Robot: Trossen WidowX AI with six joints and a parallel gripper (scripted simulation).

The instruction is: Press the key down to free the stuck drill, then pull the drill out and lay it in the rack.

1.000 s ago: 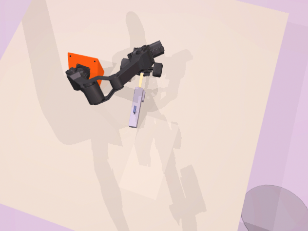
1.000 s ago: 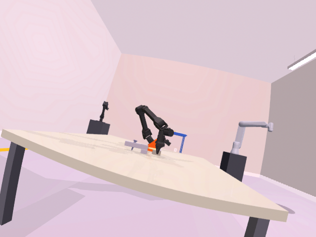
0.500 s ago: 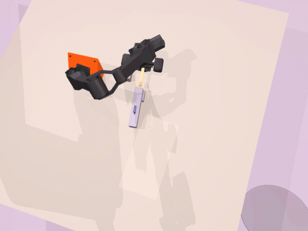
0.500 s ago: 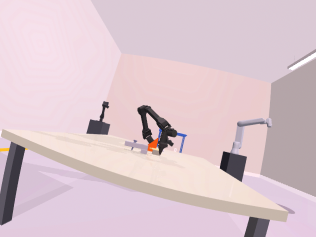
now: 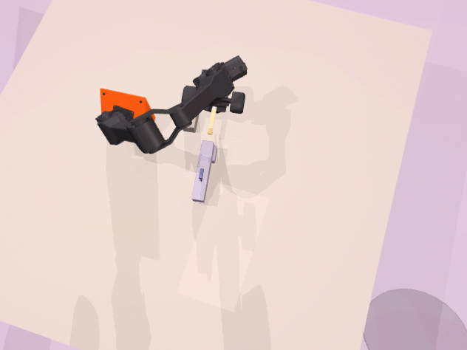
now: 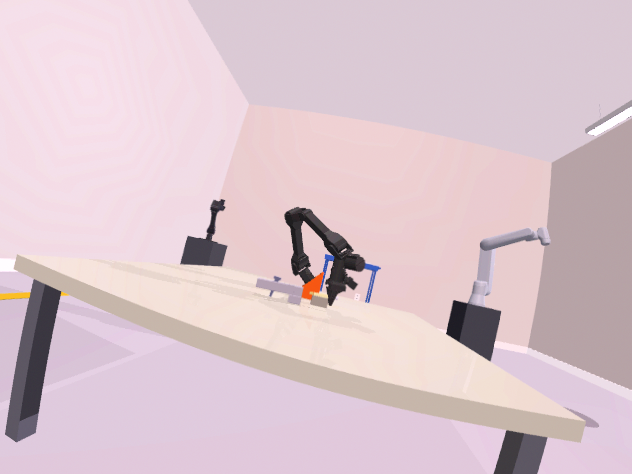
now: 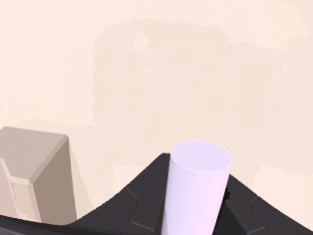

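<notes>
My gripper tip is now 7 cm past the rack and 5 cm to the left of it. From my gripper tip the other things lie so: small blue key: 4 cm ahead, 23 cm to the right, 3 cm above.
</notes>
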